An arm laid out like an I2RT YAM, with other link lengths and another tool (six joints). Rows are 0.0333 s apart.
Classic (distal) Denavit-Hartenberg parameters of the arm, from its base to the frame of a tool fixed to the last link. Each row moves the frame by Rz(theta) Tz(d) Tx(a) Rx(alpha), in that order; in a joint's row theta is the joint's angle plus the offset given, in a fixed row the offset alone. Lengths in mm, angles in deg.
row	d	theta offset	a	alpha
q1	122.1	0	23.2	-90
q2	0	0	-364.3	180
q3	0	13.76	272.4	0
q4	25.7	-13.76	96.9	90
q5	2	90	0	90
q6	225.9	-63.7	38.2	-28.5
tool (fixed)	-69.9	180	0	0
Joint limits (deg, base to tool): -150..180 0..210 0..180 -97..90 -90..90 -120..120
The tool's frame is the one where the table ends.
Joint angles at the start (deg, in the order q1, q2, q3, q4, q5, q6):
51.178 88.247 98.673 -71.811 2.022 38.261
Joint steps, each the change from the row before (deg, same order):
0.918 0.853 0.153 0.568 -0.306 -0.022
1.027 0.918 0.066 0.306 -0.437 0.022
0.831 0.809 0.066 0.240 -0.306 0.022
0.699 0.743 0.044 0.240 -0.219 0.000
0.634 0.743 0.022 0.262 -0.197 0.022
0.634 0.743 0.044 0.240 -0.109 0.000
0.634 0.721 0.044 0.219 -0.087 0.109
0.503 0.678 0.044 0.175 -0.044 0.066
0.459 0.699 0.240 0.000 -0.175 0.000
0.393 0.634 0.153 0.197 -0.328 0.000
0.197 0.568 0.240 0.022 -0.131 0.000
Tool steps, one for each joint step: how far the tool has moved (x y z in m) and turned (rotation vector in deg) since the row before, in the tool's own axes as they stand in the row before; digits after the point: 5 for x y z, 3 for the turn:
0.00526 0.00961 0.00175 -0.225 0.234 -1.074
0.00710 0.00946 0.00339 0.075 0.501 -1.293
0.00563 0.00790 0.00323 0.144 0.388 -1.034
0.00463 0.00701 0.00320 0.175 0.297 -0.877
0.00416 0.00678 0.00345 0.202 0.291 -0.783
0.00397 0.00664 0.00341 0.243 0.207 -0.764
0.00394 0.00639 0.00337 0.255 0.237 -0.658
0.00307 0.00554 0.00341 0.302 0.191 -0.549
0.00307 0.00539 0.00268 0.257 0.265 -0.619
0.00284 0.00556 0.00238 0.048 0.326 -0.584
0.00109 0.00384 0.00215 0.187 0.198 -0.311

